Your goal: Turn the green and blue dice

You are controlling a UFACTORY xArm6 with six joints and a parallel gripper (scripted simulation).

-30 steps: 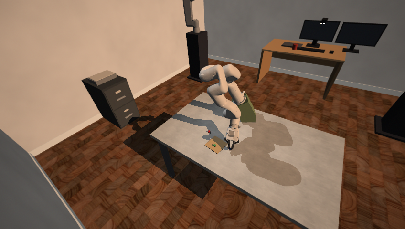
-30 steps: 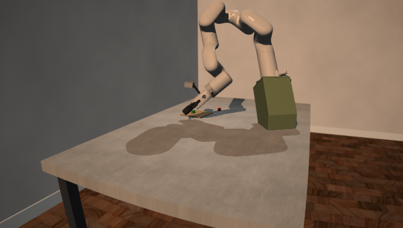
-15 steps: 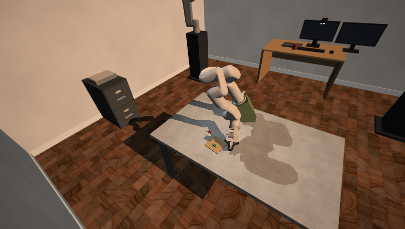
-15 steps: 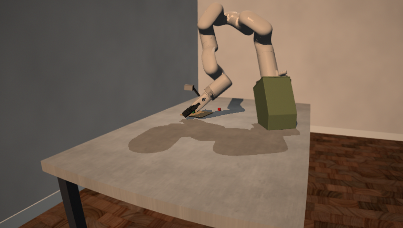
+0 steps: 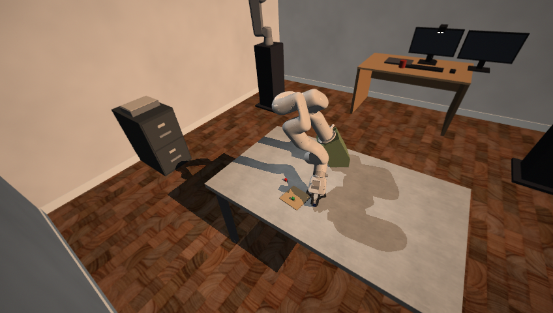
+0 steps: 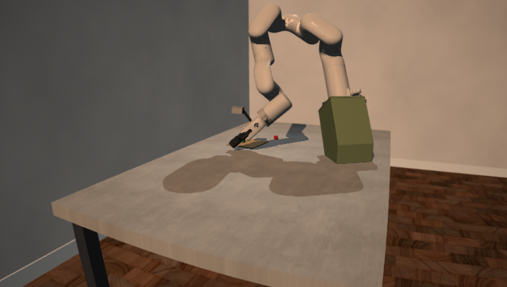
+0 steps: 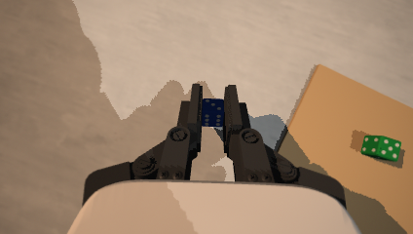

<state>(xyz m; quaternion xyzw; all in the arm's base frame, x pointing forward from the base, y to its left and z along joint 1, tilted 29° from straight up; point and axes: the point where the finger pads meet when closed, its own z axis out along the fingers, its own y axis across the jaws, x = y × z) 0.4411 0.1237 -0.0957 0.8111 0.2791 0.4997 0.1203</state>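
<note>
My gripper is now 1 cm short of the blue die and 1 cm above it. Round my hand: tan mat (13 cm to the right, 3 cm below, 1 cm ahead); then green die (13 cm to the right, 3 cm ahead, 2 cm below); then red die (26 cm to the right, 8 cm behind, 3 cm below).
</note>
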